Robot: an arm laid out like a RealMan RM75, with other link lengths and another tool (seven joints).
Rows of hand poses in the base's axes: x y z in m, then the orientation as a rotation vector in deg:
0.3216, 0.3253, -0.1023, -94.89, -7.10, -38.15
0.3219, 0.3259, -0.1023, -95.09, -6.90, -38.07
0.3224, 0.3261, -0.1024, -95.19, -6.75, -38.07
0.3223, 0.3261, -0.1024, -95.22, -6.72, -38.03
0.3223, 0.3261, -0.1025, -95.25, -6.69, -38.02
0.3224, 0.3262, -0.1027, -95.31, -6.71, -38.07
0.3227, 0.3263, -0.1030, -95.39, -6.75, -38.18
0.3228, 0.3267, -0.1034, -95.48, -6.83, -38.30
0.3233, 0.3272, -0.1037, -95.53, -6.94, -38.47
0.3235, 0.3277, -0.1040, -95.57, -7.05, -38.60
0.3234, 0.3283, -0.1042, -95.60, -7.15, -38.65
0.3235, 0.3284, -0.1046, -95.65, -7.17, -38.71
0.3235, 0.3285, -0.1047, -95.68, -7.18, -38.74
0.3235, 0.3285, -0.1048, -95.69, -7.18, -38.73
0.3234, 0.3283, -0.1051, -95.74, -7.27, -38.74
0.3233, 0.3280, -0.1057, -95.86, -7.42, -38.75
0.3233, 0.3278, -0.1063, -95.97, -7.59, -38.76
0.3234, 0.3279, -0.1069, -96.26, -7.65, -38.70
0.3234, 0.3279, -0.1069, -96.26, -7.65, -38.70
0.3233, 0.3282, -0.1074, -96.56, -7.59, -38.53
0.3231, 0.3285, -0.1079, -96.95, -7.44, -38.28
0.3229, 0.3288, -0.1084, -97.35, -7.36, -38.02
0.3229, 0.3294, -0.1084, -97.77, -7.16, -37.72
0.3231, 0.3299, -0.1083, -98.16, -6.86, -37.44
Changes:
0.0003, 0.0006, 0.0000, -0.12, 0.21, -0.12
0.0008, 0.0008, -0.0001, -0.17, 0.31, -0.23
0.0007, 0.0008, -0.0001, -0.19, 0.36, -0.23
0.0007, 0.0008, -0.0002, -0.21, 0.39, -0.25
0.0008, 0.0009, -0.0004, -0.27, 0.36, -0.28
0.0011, 0.0010, -0.0007, -0.37, 0.28, -0.34
0.0012, 0.0014, -0.0011, -0.49, 0.18, -0.38
0.0017, 0.0019, -0.0014, -0.59, 0.03, -0.42
0.0019, 0.0024, -0.0017, -0.67, -0.11, -0.44
0.0018, 0.0030, -0.0019, -0.73, -0.19, -0.42
0.0019, 0.0031, -0.0023, -0.79, -0.23, -0.45
0.0019, 0.0032, -0.0024, -0.83, -0.24, -0.47
0.0019, 0.0032, -0.0025, -0.83, -0.24, -0.47
0.0018, 0.0030, -0.0028, -0.91, -0.28, -0.43
0.0017, 0.0027, -0.0034, -1.06, -0.34, -0.37
0.0017, 0.0025, -0.0040, -1.21, -0.42, -0.29
0.0018, 0.0026, -0.0046, -1.50, -0.35, -0.28
0.0018, 0.0026, -0.0046, -1.50, -0.35, -0.28
0.0017, 0.0029, -0.0051, -1.74, -0.14, -0.27
0.0015, 0.0032, -0.0056, -2.04, 0.19, -0.29
0.0013, 0.0035, -0.0061, -2.36, 0.49, -0.27
0.0013, 0.0041, -0.0061, -2.66, 0.88, -0.29
0.0015, 0.0046, -0.0060, -2.92, 1.31, -0.39

